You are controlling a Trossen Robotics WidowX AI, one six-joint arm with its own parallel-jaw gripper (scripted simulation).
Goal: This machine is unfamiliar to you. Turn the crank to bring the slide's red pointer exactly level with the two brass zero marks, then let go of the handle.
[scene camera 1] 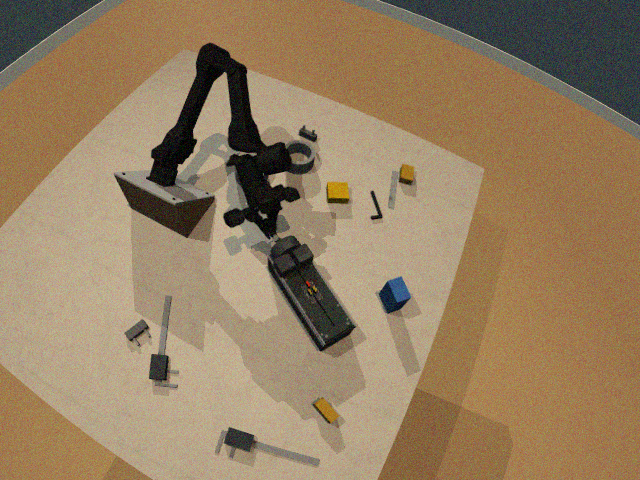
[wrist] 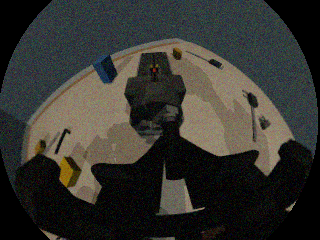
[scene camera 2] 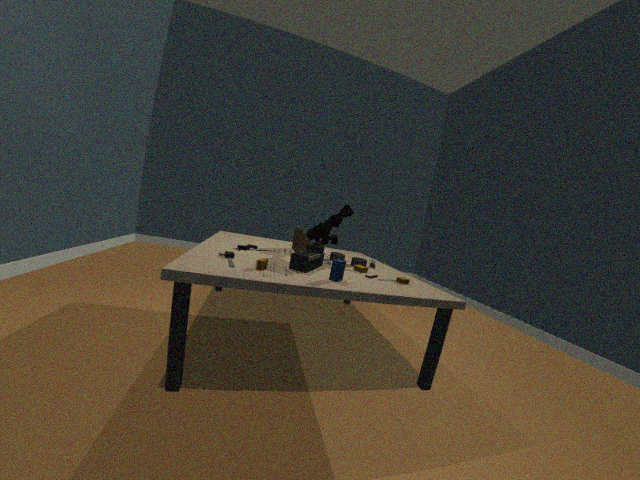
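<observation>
You'd find my gripper (scene camera 1: pixel 272 237) in the scene view, and the wrist view has my gripper (wrist: pixel 169 138) too. I can also see a crank handle (wrist: pixel 173 157), and there's a blue block (scene camera 1: pixel 394 295).
</observation>
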